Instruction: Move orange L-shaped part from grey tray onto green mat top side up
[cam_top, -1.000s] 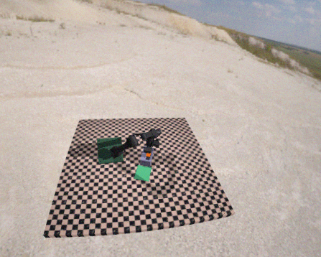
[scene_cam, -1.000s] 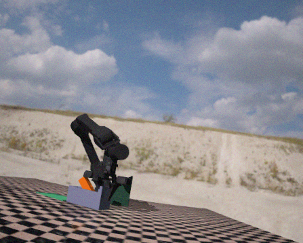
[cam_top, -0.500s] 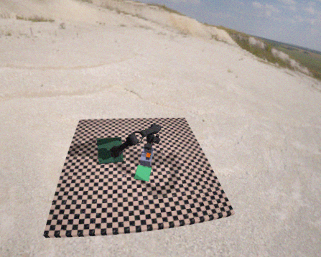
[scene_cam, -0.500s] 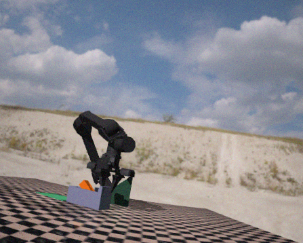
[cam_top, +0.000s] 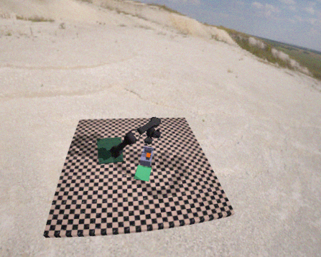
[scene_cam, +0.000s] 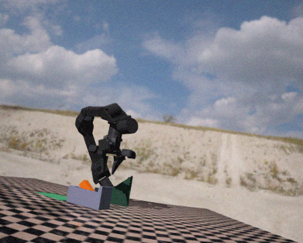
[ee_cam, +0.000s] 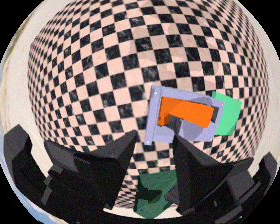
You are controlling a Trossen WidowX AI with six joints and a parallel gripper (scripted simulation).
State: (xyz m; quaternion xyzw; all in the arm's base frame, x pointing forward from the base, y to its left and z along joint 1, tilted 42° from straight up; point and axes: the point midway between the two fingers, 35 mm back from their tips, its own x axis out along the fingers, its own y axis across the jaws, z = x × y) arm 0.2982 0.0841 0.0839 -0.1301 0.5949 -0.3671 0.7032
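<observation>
Right now the orange L-shaped part is 100 mm below my gripper tip, 40 mm to the right of it and 20 mm behind it. From my gripper tip the other things lie so: green mat (200 mm to the right, 160 mm below, 90 mm behind).
</observation>
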